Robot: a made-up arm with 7 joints.
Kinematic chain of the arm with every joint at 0, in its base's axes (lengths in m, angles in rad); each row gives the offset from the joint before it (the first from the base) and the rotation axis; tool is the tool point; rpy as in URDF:
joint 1: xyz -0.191 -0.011 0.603 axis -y
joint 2: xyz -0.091 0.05 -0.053 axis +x
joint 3: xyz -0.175 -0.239 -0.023 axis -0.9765 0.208 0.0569
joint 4: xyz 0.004 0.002 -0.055 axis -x
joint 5: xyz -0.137 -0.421 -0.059 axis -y
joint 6: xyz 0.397 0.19 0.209 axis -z
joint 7: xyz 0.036 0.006 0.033 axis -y
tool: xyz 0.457 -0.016 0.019 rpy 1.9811 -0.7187 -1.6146
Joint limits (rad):
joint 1: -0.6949..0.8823
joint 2: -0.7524..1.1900
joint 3: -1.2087..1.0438
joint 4: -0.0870..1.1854
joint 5: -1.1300..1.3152
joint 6: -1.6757..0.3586
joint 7: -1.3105..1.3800
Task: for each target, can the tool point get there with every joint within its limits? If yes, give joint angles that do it. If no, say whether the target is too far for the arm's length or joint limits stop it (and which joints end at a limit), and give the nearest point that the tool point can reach.
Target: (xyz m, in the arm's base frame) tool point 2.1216 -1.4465 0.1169
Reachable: no: too far | nearest point 0.6795 -0.6155 0.1619 | short by 1.665 m
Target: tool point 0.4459 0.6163 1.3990
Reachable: no: joint limits stop it (at a limit: joint 1, joint 2, joint 4, joint 6) | nearest point 0.2085 0.4131 1.2648 | short by 0.340 m
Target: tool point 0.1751 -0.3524 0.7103
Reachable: yes | joints 0.4539 -0.5133 0.7711 0.0089 -0.0669 -0.5228 -0.4611
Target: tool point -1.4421 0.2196 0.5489
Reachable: no: joint limits stop it (at a limit: joint 2, joint 4, joint 5, joint 6) | nearest point -1.3622 0.1902 0.5524 | short by 0.085 m
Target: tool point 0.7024 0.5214 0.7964
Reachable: no: joint limits stop it (at a limit: joint 1, joint 2, joint 6) | nearest point 0.5385 0.4487 0.6790 | short by 0.214 m
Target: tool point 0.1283 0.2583 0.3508
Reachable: yes | joints 0.0564 0.8582 -0.2610 0.1664 -0.8760 -1.1311 0.2742
